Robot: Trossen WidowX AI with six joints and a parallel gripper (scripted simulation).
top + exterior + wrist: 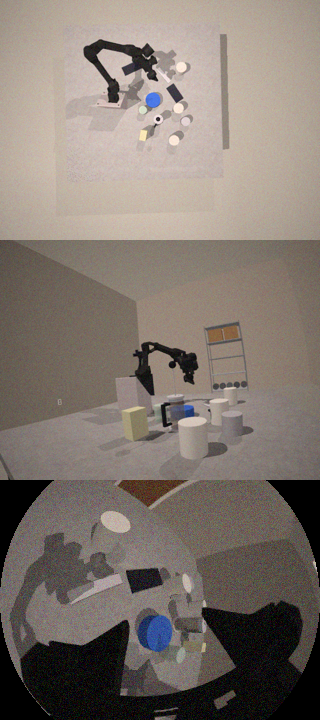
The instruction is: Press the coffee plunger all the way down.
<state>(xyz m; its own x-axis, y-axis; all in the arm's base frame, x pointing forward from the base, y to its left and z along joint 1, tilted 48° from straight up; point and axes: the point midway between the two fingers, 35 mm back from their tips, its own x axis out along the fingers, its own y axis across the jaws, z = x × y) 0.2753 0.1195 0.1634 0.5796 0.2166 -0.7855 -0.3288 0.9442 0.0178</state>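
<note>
Now: gripper tip 3 cm short of the coffee press, 31 cm to the left of it and 5 cm above it. Also, from my gripper tip: blue cylinder (2 cm behind, 15 cm to the right, 15 cm below); then yellow box (7 cm behind, 43 cm to the right, 12 cm below).
</note>
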